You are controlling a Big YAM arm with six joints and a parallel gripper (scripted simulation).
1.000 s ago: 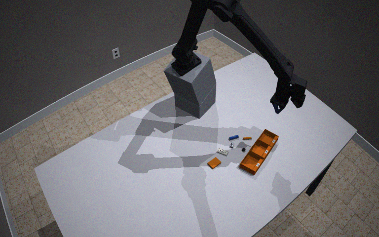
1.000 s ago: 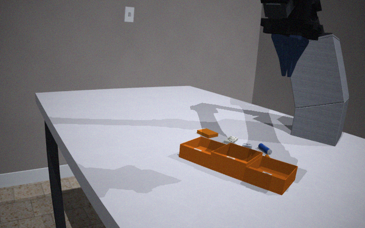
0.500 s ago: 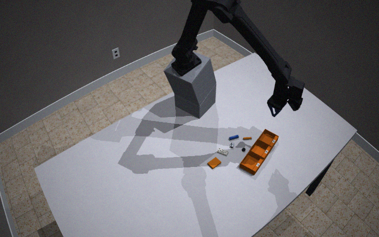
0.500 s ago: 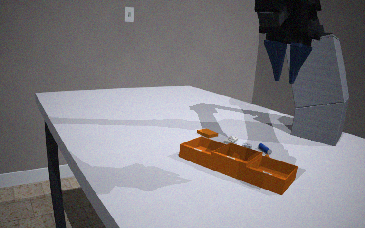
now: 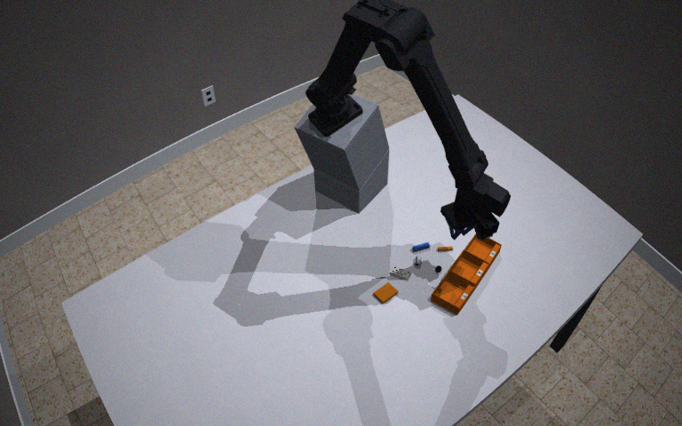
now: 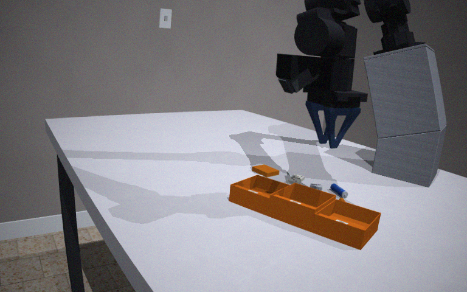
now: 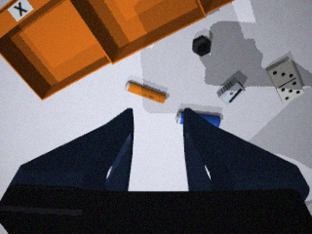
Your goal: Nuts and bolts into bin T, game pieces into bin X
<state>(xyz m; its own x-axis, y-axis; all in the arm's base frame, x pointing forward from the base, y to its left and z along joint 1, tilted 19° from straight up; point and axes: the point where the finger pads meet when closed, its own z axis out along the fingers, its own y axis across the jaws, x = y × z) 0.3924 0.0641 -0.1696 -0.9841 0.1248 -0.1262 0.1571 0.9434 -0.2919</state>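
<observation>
The black fastener is 10 mm behind my hand, 40 mm to the right of it and 120 mm below it. From my hand the other things lie so: small silver metal piece 60 mm behind, 70 mm to the right, 120 mm below; then orange three-part bin row 50 mm ahead, 10 mm to the left, 110 mm below; then small orange stick 50 mm behind, 20 mm to the left, 120 mm below.
</observation>
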